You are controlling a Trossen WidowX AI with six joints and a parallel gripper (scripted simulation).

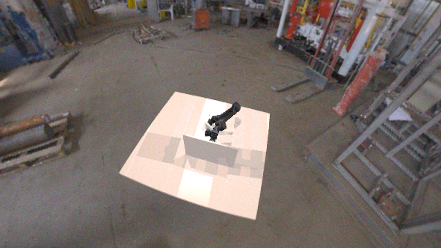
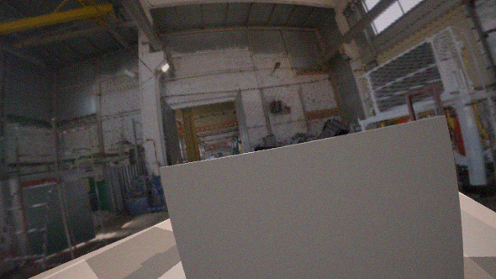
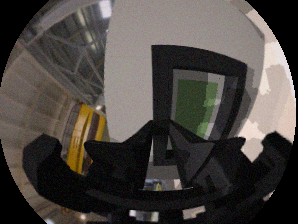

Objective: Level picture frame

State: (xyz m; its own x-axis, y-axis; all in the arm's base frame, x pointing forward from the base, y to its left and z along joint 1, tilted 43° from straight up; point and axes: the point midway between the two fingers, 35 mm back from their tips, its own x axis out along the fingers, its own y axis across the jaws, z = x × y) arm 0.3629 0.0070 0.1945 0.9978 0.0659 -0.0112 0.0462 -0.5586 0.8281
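The picture frame is 10 mm ahead of my gripper tip, 10 mm to the right of it and 50 mm below it. Round my gripper tip: wall panel 20 mm ahead, 70 mm below.
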